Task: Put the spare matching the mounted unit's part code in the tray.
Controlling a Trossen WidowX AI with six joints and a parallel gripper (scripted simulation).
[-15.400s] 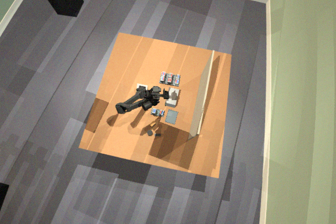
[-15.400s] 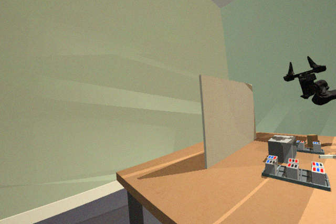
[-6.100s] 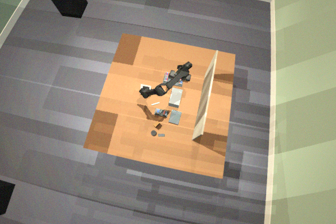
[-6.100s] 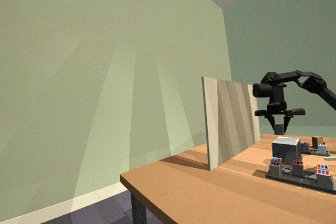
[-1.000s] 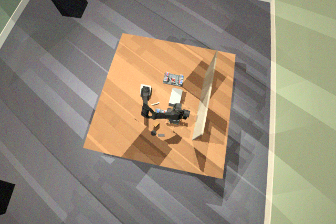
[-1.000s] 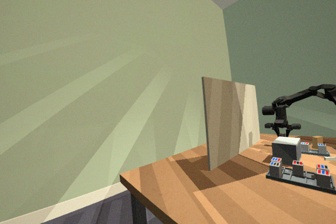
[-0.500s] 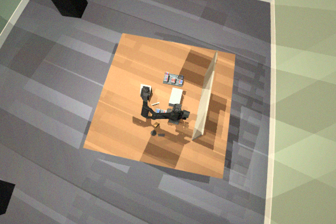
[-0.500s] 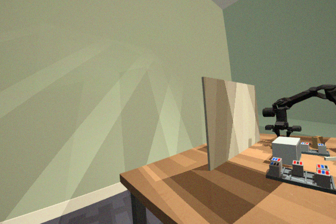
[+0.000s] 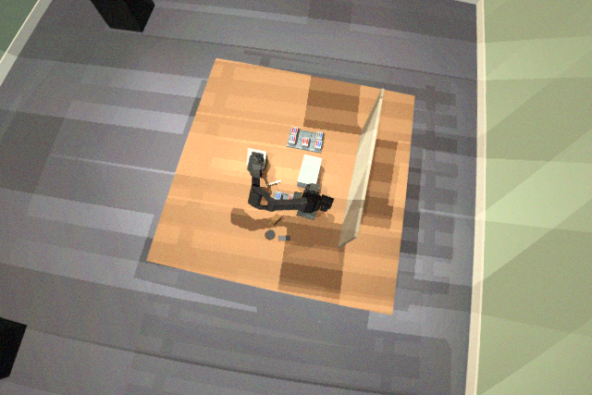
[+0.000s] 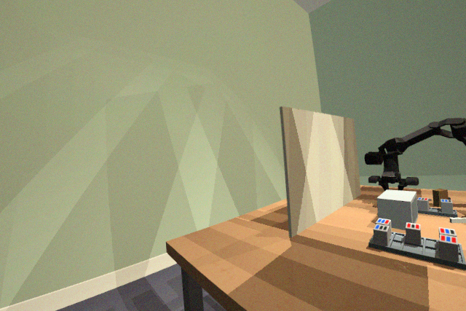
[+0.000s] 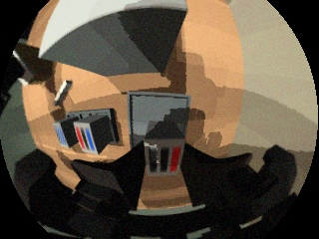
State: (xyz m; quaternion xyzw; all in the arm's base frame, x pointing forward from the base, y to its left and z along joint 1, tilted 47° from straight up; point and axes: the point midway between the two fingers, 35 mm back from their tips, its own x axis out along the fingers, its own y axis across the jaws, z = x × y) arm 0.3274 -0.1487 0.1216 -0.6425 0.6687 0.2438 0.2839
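Right now my gripper tip is 30 mm above the flat grey tray. From my gripper tip the other things lie so: rack 140 mm behind, 30 mm below, 10 mm to the left; then mounted unit 180 mm to the left, 30 mm behind, 10 mm above; then brown block 160 mm behind, 110 mm to the right.
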